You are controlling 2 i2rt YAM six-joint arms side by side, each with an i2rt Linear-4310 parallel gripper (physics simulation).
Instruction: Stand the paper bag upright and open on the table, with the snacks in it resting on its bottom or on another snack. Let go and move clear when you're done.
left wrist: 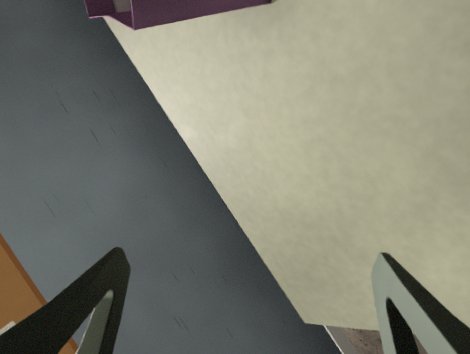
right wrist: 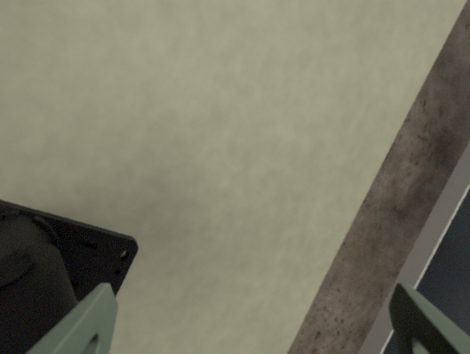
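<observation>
Part of the purple paper bag (left wrist: 200, 11) shows at the top edge of the left wrist view, cut off by the frame. A bit of its rim and a side wall show; its handles and the snacks do not show. My left gripper (left wrist: 246, 260) is open, with its fingers wide apart and nothing between them, and it is well apart from the bag. My right gripper (right wrist: 250, 293) is open and empty over the table's edge area. The bag does not show in the right wrist view.
The pale green table top (left wrist: 325, 150) (right wrist: 225, 125) has a straight edge beside a dark grey floor (left wrist: 125, 175). An orange-brown object (left wrist: 15, 285) is at the lower left of the left wrist view. A black arm base plate (right wrist: 100, 250) stands at the lower left of the right wrist view, and a brown strip (right wrist: 395, 185) runs along the right.
</observation>
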